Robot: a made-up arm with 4 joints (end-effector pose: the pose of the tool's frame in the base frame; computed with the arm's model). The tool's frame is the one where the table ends. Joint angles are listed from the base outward.
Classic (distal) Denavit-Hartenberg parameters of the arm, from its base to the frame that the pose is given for. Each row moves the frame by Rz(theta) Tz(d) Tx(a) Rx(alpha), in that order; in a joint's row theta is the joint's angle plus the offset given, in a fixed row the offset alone. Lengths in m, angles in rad.
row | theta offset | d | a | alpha
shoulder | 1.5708 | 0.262 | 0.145 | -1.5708
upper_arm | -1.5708 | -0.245 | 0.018 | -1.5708
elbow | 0 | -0.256 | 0.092 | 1.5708
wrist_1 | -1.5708 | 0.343 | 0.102 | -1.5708
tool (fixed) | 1.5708 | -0.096 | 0 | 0
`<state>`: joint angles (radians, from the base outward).
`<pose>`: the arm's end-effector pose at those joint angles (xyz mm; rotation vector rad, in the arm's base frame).
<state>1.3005 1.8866 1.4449 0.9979</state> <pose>-512.5 480.9 518.4 -2.5982 0.0675 -0.4578</pose>
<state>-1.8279 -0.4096 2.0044 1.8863</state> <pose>-380.6 -507.5 354.0 0.1106 1.0487 0.3239</pose>
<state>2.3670 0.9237 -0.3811 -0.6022</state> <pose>144.0 66.0 398.7 0.1840 -0.5384 2.5849</pose>
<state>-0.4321 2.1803 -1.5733 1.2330</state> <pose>121.4 49.7 760.2 2.5326 1.4400 -1.0394</pose>
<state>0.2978 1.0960 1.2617 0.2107</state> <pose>68.5 319.2 756.6 -1.2715 1.0232 -0.3485</pose>
